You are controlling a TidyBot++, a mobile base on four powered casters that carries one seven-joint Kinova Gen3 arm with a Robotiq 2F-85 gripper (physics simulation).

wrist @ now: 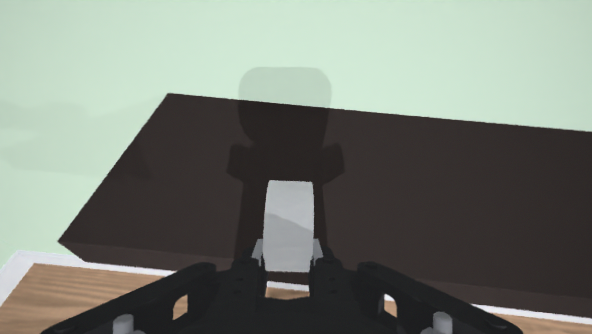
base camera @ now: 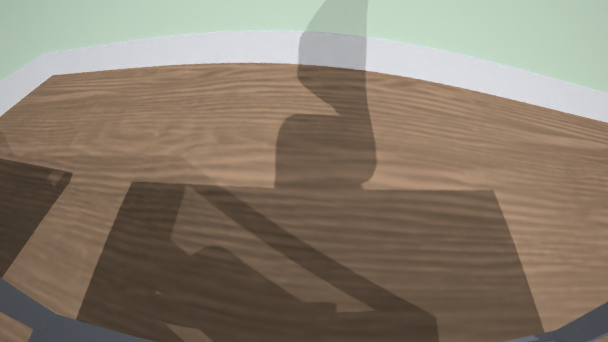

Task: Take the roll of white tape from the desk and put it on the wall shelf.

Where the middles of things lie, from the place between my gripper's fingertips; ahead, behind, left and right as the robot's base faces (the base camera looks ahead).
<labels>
I see my gripper 10 mm short of the roll of white tape (wrist: 288, 233) and 30 mm below it.
</labels>
